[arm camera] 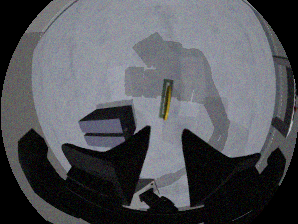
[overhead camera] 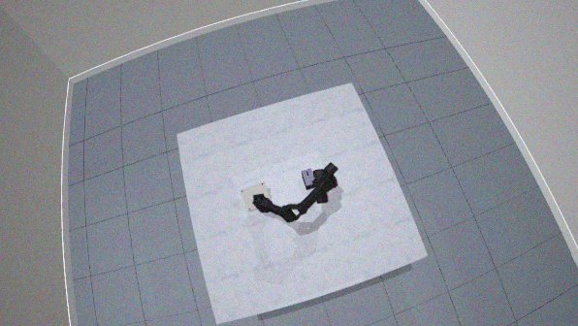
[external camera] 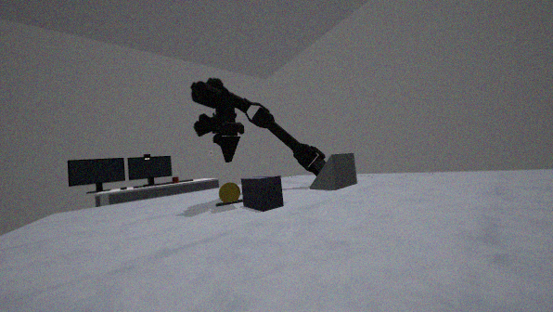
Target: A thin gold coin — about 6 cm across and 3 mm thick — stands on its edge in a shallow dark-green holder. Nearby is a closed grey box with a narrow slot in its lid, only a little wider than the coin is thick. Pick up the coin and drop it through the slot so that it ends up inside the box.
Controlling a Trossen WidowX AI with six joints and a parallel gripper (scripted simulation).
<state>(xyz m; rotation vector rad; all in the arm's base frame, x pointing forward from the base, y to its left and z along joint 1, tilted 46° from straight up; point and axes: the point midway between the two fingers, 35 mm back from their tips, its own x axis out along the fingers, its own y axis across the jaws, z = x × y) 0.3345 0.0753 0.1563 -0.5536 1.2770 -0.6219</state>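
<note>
Now: the gold coin 10 mm to the right of my gripper tip and 90 mm below it.
</note>
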